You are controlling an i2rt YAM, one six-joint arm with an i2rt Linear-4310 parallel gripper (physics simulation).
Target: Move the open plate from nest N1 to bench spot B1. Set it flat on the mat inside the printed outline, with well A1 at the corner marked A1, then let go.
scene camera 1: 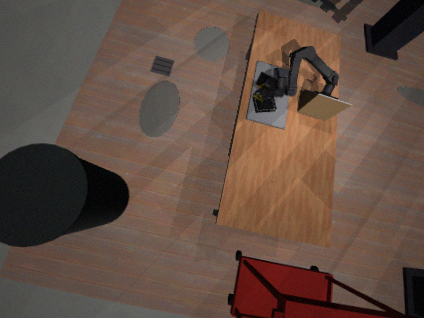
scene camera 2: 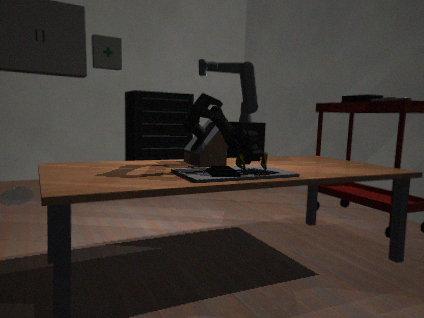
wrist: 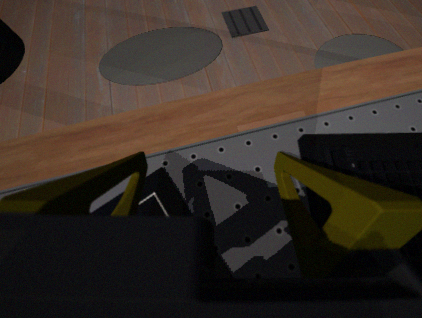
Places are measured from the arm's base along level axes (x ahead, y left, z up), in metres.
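Pixels of known places: gripper, fingertip midpoint: (scene camera 1: 255, 91) (scene camera 2: 255, 170) (wrist: 210, 159); arm's base, link origin: (scene camera 1: 325, 95) (scene camera 2: 204, 136).
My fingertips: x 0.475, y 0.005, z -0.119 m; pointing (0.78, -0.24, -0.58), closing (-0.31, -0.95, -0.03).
Ahead of a thing's pixels: the offset from my fingertips to its top centre. "spot": to the spot under its first point. Level surfaces: height alone.
The plate {0.096 m back, 0.113 m right, 0.003 m up} (scene camera 1: 263, 78) (scene camera 2: 222, 171) (wrist: 370, 160) is dark and lies low at nest N1 on the grey perforated board {0.126 m back, 0.029 m right, 0.023 m down} (scene camera 1: 272, 121) (scene camera 2: 287, 175) (wrist: 270, 148); the nest itself is too dark to make out. The black mat {0.022 m down} (scene camera 1: 270, 107) (wrist: 174, 192) with a white printed outline {spot: 0.016 m back, 0.047 m left, 0.021 m down} (wrist: 161, 204) lies on the same board, on the left in the wrist view. My gripper (scene camera 1: 259, 91) (scene camera 2: 253, 162) (wrist: 210, 159) is open and empty, low over the board between plate and mat. Its right finger in the wrist view overlaps the plate's near side. Well A1 and the mark A1 cannot be read.
The board lies near the long edge of the wooden table {0.036 m down} (scene camera 1: 280, 175) (scene camera 2: 115, 185) (wrist: 215, 112). A tan slanted box (scene camera 1: 324, 107) (scene camera 2: 212, 152) stands behind the board, near the arm's base. A red cart (scene camera 1: 305, 275) (scene camera 2: 370, 107) stands beyond the table's end.
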